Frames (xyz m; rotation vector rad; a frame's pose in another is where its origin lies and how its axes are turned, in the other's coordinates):
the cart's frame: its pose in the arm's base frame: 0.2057 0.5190 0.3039 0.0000 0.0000 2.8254
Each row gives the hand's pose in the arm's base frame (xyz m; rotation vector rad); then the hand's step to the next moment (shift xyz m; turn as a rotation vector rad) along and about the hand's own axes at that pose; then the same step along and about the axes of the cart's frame.
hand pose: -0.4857 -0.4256 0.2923 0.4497 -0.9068 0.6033
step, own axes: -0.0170 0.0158 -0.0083 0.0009 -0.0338 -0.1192
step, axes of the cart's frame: 0.0165 -0.0070 -0.0169 -0.0740 -0.0726 -0.0678
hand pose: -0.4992 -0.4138 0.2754 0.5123 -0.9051 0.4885
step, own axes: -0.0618 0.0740 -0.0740 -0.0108 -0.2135 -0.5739
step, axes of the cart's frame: 0.0584 -0.0766 -0.0741 -0.3906 -0.3165 -0.3498
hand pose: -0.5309 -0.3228 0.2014 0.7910 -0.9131 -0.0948
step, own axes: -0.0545 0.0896 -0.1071 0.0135 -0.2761 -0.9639
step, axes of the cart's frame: 0.0240 -0.1470 -0.0165 -0.6409 -0.5761 -0.5127
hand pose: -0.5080 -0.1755 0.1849 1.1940 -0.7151 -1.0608
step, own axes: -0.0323 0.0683 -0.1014 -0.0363 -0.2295 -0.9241
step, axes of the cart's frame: -0.0701 -0.0962 0.0427 -0.5918 -0.5935 -0.4534
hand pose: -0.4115 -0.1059 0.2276 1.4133 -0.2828 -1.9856
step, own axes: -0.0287 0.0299 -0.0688 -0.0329 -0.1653 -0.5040
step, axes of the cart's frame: -0.0721 -0.0336 0.0108 -0.2980 -0.3559 -0.2587
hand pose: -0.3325 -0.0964 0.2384 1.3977 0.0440 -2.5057
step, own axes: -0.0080 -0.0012 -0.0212 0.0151 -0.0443 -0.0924
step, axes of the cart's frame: -0.0183 -0.0126 -0.0047 -0.0386 -0.0693 -0.0666
